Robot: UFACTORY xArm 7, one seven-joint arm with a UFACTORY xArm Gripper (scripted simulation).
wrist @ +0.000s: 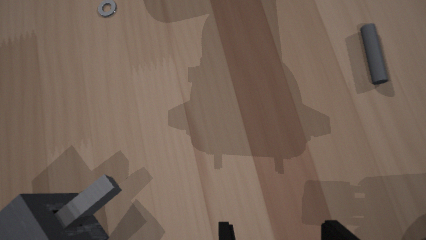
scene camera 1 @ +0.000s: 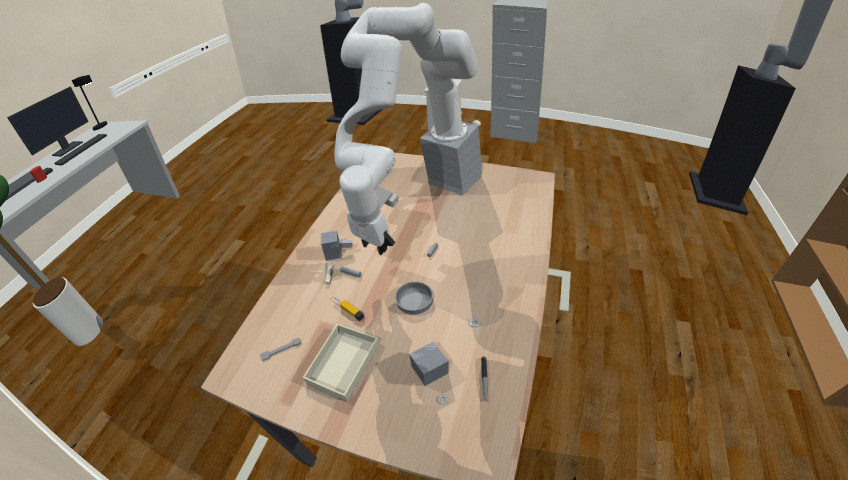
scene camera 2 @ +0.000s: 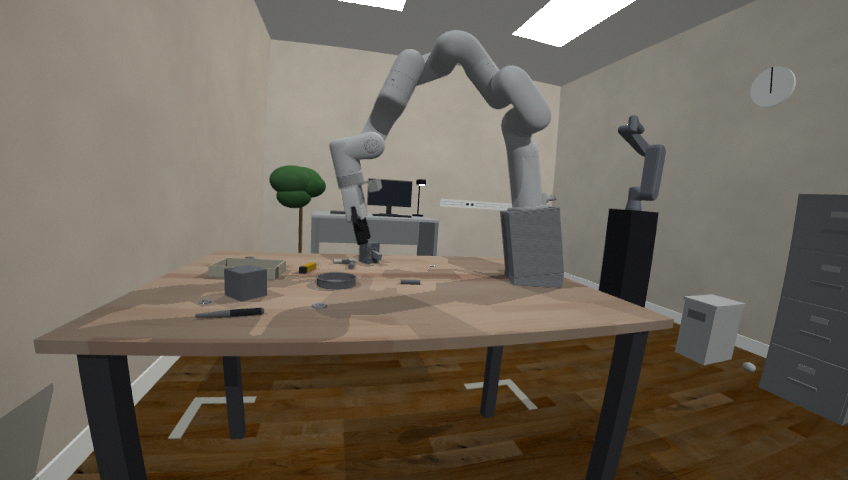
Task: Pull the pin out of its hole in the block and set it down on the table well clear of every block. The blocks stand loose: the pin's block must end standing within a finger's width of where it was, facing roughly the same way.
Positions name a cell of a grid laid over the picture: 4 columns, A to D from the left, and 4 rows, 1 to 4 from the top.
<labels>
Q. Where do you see a grey block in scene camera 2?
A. B3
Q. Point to a round dish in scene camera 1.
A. At B3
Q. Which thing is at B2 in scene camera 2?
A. The gripper.
</labels>
